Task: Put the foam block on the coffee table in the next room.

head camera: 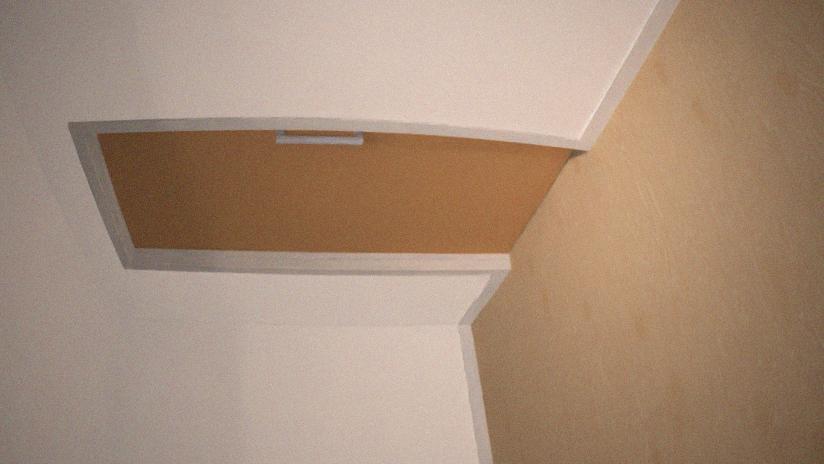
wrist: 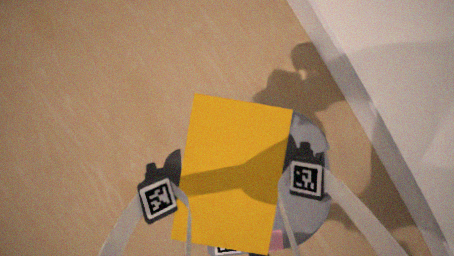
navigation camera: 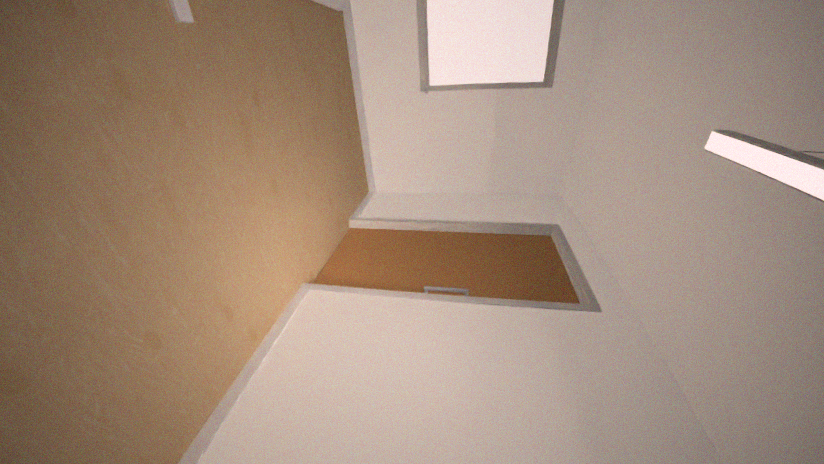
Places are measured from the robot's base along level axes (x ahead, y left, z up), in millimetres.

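Pixels of known places: gripper, fingertip midpoint: (wrist: 228, 157).
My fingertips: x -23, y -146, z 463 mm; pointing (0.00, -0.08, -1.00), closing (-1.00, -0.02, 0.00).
Behind a point stands the place of what it marks.
The yellow foam block (wrist: 240, 130) @(y -173, x -31, z 509 mm) is in the wrist view, between the two fingertips of my gripper (wrist: 228, 157) @(y -146, x -23, z 463 mm). The gripper is shut on it, one fingertip at each side face, with the floor below. A dark shadow falls across the block. Neither the block nor the gripper shows in the head or navigation view. The coffee table does not show in any view.
A brown door panel (head camera: 322, 195) @(y -399, x 2539, z 1087 mm) (navigation camera: 449, 259) @(y -392, x 2553, z 1145 mm) with a bar handle stands in a grey frame in the wall. Wooden floor (head camera: 691, 230) @(y -151, x 1376, z 0 mm) (navigation camera: 172, 201) @(y 66, x 987, z 0 mm) (wrist: 100, 75) @(y -306, x 309, z 1 mm) meets grey skirting (wrist: 360, 90) @(y -189, x -378, z 88 mm). A grey rounded part (wrist: 310, 215) @(y 88, x -202, z 160 mm) lies beyond the block. The navigation view has a bright framed rectangle (navigation camera: 487, 43) @(y 1701, x 2865, z 1439 mm) and a lamp (navigation camera: 766, 164) @(y 206, x 880, z 2077 mm).
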